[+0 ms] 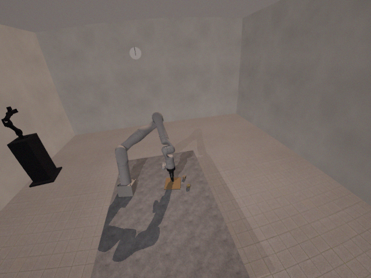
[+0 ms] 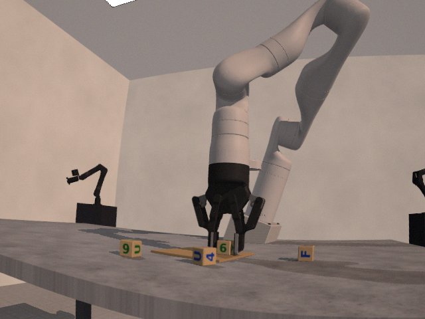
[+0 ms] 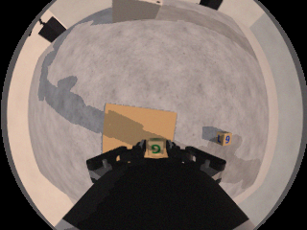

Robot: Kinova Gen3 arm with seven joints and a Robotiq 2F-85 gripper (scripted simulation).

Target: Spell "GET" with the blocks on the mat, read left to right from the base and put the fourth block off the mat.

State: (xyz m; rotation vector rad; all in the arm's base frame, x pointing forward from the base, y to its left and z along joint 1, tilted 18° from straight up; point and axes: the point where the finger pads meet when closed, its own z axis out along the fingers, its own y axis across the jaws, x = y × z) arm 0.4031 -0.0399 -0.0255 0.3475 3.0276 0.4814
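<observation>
The mat is 10 mm behind my hand, 40 mm to the right of it and 20 mm below it. From my hand the other things lie so: E block 110 mm ahead, 130 mm to the right, 10 mm below; F block 20 mm ahead, 140 mm to the left, 10 mm below.
</observation>
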